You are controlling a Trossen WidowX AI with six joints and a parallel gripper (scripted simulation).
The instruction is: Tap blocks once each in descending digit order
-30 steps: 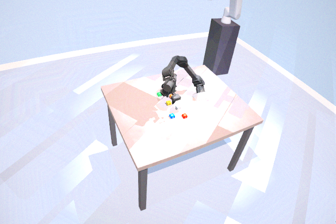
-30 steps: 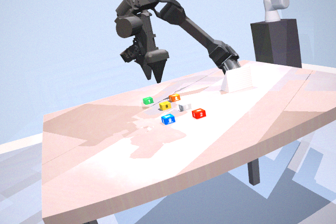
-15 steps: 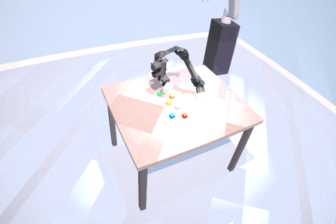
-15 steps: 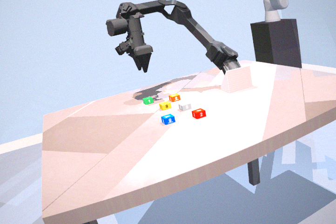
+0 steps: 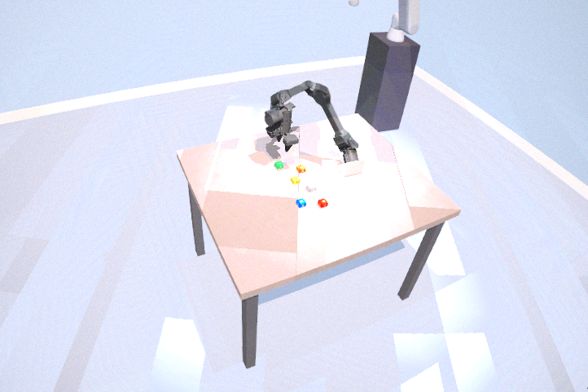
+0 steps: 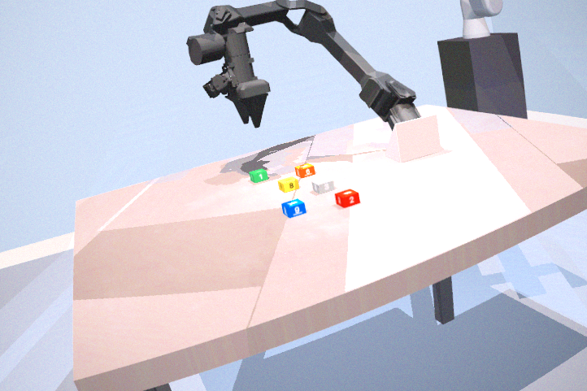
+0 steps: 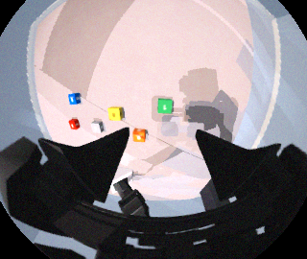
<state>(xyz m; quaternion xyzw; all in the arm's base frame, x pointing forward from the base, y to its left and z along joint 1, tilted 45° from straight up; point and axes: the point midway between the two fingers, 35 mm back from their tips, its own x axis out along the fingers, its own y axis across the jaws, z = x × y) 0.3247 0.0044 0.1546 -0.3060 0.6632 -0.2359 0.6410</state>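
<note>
My gripper tip is now 260 mm to the right of the blue block and 120 mm above it. Round my gripper tip: orange block (120 mm below, 90 mm behind, 40 mm to the left); green block (120 mm below, 10 mm to the right, 10 mm ahead); yellow block (120 mm below, 110 mm to the left, 30 mm behind).
</note>
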